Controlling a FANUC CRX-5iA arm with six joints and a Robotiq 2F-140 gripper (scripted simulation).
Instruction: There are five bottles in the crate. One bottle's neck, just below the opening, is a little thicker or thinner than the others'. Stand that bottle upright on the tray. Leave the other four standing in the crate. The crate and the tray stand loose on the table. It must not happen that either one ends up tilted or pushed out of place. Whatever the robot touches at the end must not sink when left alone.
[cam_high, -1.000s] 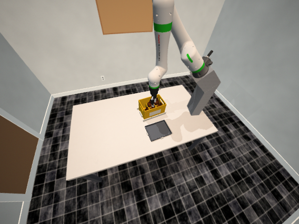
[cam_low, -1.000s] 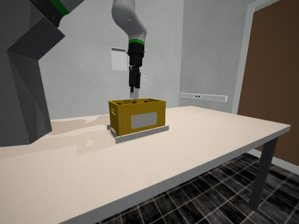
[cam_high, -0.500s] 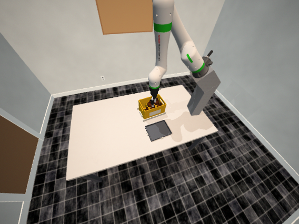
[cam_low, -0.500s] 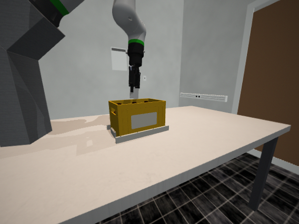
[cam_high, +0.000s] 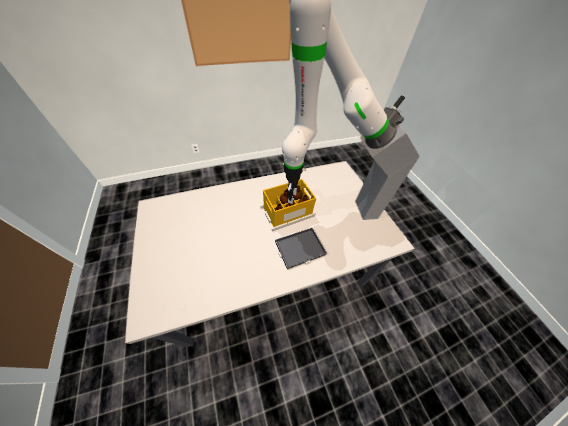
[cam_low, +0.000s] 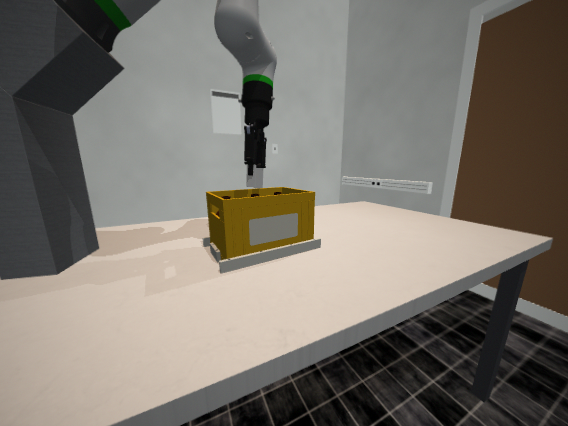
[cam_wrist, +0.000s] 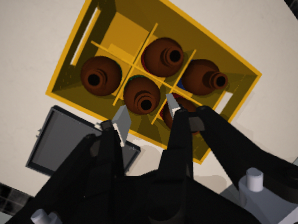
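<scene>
My hand is 130 mm above the brown bottle. The rest, counted from my hand: crate 20 mm behind, 40 mm to the right, 130 mm below; dark grey tray 100 mm ahead, 210 mm to the left, 200 mm below.
</scene>
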